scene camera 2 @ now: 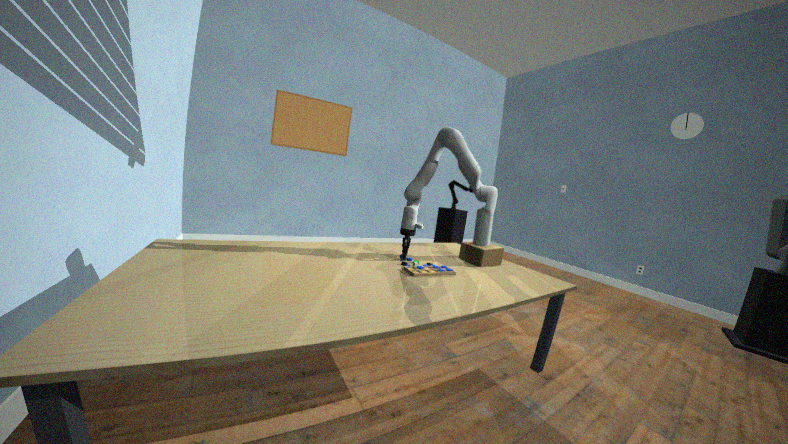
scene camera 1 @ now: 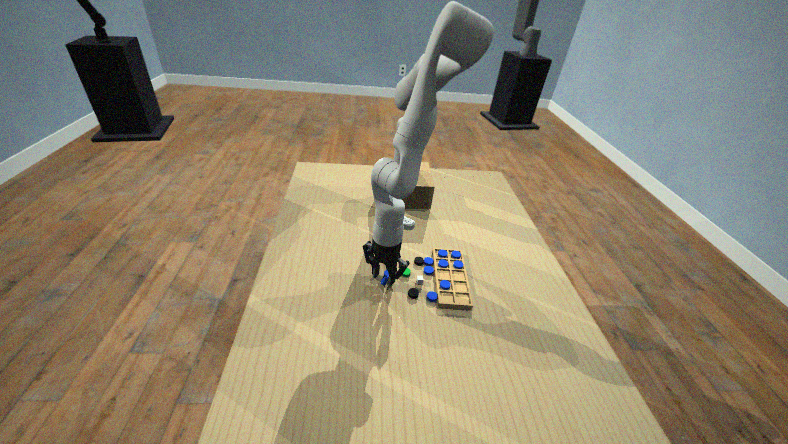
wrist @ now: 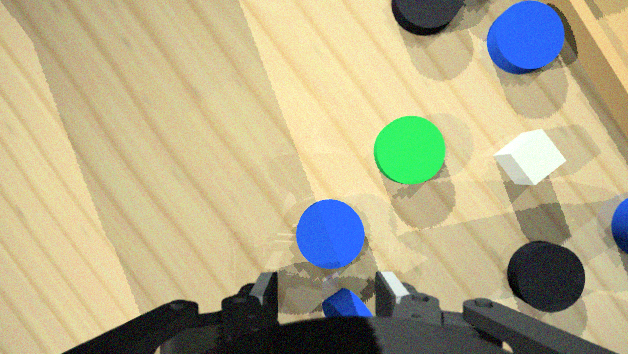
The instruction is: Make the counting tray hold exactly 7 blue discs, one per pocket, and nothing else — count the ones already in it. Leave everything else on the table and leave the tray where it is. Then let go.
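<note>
The wooden tray (scene camera 1: 454, 306) (scene camera 2: 435, 274) (wrist: 597, 70) holds several blue discs: its four far pockets and one left-column pocket nearer the camera are filled in scene camera 1. My gripper (scene camera 1: 384, 279) (scene camera 2: 404, 259) (wrist: 326, 294) is partly open and low at the table, left of the tray. A blue disc (wrist: 345, 304) shows between the fingers, looks tilted and is partly hidden by the gripper; neither finger visibly grips it. Another blue disc (wrist: 330, 234) lies flat just beyond the fingertips. More loose blue discs (scene camera 1: 428, 260) (scene camera 1: 428, 270) (scene camera 1: 431, 296) lie along the tray's left side.
A green disc (scene camera 1: 406, 272) (wrist: 410, 150) lies right of the gripper. A white cube (scene camera 1: 420, 280) (wrist: 532, 156) and two black discs (scene camera 1: 419, 260) (scene camera 1: 413, 293) lie between gripper and tray. The arm's base block (scene camera 1: 420, 197) (scene camera 2: 480, 254) stands at the table's far end.
</note>
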